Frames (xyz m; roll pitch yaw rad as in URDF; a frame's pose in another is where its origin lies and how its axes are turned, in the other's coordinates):
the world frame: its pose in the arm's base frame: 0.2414 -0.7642 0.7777 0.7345 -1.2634 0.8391
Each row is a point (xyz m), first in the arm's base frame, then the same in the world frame.
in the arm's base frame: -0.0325 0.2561 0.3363
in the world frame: -0.2464 0.1996 -1.1001
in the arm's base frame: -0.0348 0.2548 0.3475
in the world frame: -0.2365 0.2041 -1.0964
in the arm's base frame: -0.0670 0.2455 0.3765
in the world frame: -0.2174 0.2413 -1.0817
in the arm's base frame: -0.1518 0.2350 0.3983
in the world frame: -0.2162 0.3286 -1.0688
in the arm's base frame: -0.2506 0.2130 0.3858
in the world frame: -0.2530 0.4223 -1.0527
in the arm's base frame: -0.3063 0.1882 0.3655
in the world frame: -0.2892 0.4722 -1.0346
